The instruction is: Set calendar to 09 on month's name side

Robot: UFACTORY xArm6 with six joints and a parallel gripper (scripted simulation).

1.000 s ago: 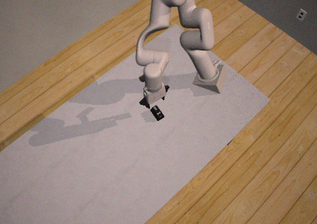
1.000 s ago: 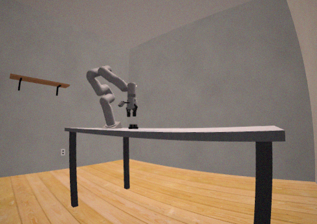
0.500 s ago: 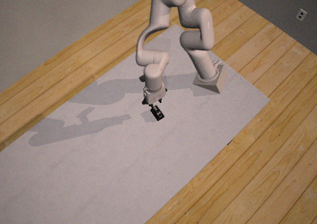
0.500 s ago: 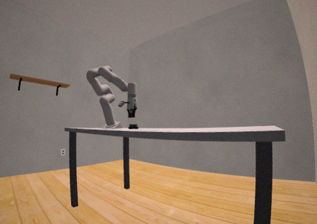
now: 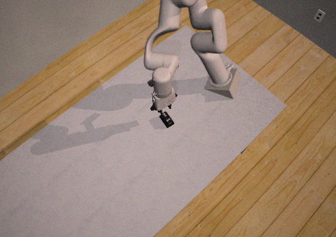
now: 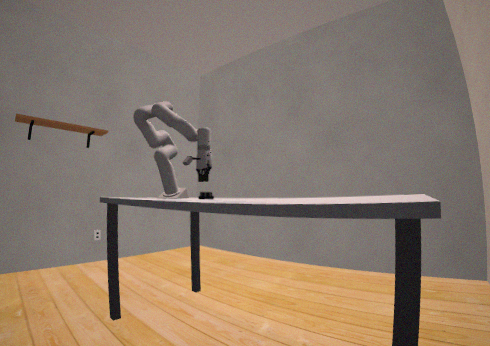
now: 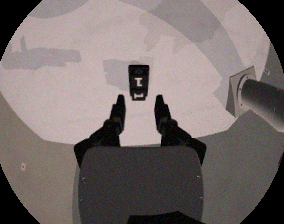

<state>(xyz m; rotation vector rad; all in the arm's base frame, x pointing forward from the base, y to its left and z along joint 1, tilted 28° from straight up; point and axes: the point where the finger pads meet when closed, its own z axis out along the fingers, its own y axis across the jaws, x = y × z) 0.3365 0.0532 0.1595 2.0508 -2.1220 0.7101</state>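
Now: hand 90 mm above the black date cube. Also, from my hand: black cube: 30 mm to the left, 90 mm below.
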